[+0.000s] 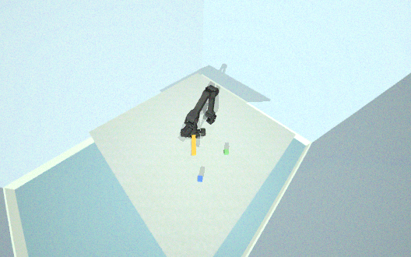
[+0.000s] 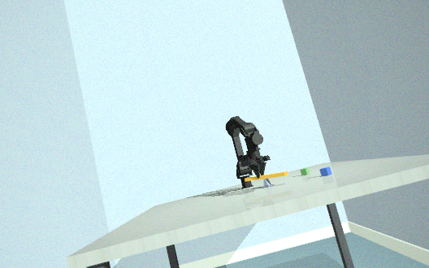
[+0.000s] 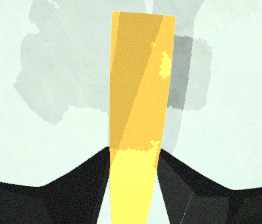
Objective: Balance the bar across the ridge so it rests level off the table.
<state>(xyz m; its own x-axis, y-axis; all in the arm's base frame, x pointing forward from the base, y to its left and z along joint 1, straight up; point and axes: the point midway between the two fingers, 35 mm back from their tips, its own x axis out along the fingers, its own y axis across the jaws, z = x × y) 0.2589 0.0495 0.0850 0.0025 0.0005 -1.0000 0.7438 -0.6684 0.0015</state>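
My gripper tip is now 2 cm to the right of the bar and 2 cm short of it. The rest, counted from my gripper tip: green cube: 26 cm to the left, 11 cm behind, 3 cm below; then blue cube: 26 cm to the left, 18 cm ahead, 3 cm below.
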